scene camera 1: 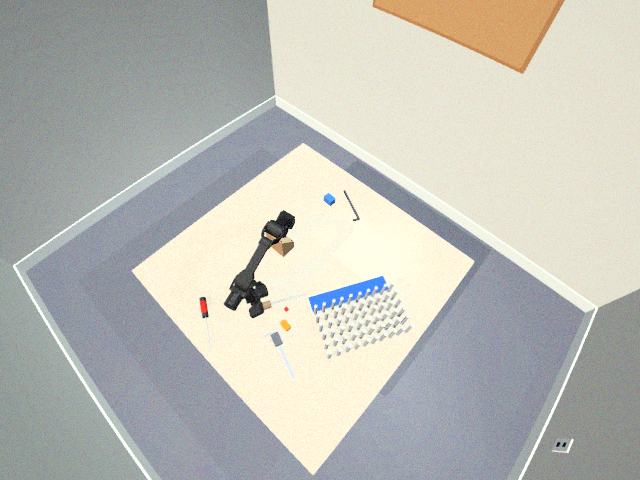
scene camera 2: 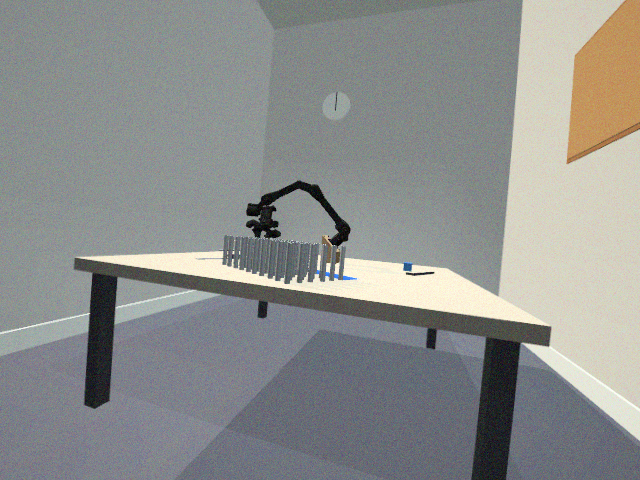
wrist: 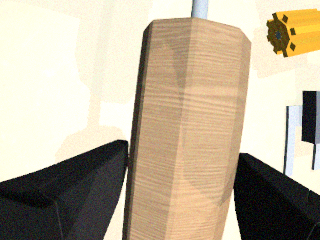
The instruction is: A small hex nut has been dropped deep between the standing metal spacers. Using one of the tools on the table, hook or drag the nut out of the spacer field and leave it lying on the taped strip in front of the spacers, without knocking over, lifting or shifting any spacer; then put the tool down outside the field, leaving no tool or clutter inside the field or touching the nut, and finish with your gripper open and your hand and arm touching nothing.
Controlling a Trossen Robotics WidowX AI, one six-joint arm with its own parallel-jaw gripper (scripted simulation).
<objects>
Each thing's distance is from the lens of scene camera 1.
blue taped strip (scene camera 1: pixel 362 287): 165 cm
</objects>
